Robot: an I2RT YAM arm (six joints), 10 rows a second.
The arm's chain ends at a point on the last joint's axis. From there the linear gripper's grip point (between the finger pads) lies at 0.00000 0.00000 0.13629 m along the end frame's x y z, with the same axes.
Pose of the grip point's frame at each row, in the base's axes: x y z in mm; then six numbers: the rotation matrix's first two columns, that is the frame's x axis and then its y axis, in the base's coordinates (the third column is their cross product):
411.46 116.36 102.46 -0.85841 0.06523 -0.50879 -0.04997 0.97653 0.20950
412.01 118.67 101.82 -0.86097 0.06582 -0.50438 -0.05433 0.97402 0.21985
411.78 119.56 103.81 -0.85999 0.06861 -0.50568 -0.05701 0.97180 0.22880
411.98 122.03 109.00 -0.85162 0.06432 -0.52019 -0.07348 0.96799 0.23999
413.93 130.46 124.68 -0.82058 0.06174 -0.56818 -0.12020 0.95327 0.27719
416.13 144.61 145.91 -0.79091 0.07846 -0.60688 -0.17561 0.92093 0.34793
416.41 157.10 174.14 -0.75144 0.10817 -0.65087 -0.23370 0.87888 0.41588
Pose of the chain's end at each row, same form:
341.88 88.38 216.26 -0.85841 0.06523 -0.50879 -0.04997 0.97653 0.20950
343.08 89.14 215.63 -0.86097 0.06582 -0.50438 -0.05433 0.97402 0.21985
342.66 88.81 217.18 -0.85999 0.06861 -0.50568 -0.05701 0.97180 0.22880
341.25 88.97 220.71 -0.85162 0.06432 -0.52019 -0.07348 0.96799 0.23999
337.78 90.15 230.28 -0.82058 0.06174 -0.56818 -0.12020 0.95327 0.27719
336.24 92.58 243.30 -0.79091 0.07846 -0.60688 -0.17561 0.92093 0.34793
332.32 93.78 260.70 -0.75144 0.10817 -0.65087 -0.23370 0.87888 0.41588

